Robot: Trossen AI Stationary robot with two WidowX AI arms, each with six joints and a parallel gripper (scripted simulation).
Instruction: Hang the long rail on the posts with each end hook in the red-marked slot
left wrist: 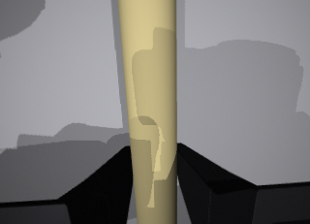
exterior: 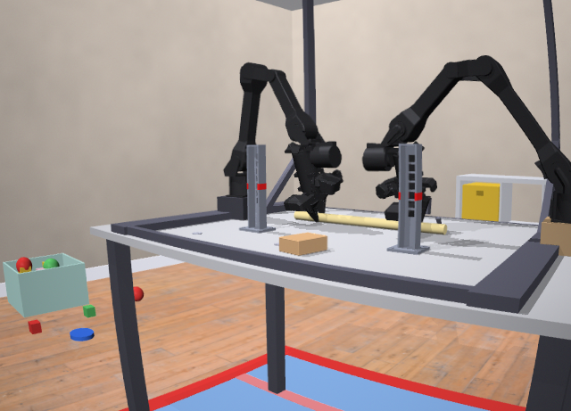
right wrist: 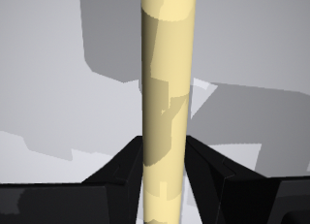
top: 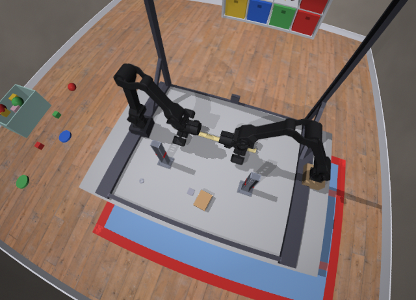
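Right now my right hand is 10 mm past the long pale yellow rail, 150 mm to the right of it and 10 mm above it. From my right hand the other things lie so: tan box (320 mm ahead, 200 mm to the left, 20 mm below).
Now: left hand 15 cm to the left of the long pale yellow rail, 1 cm past it and 1 cm above it. Also, from my left hand: tan box 31 cm ahead, 10 cm to the right, 2 cm below.
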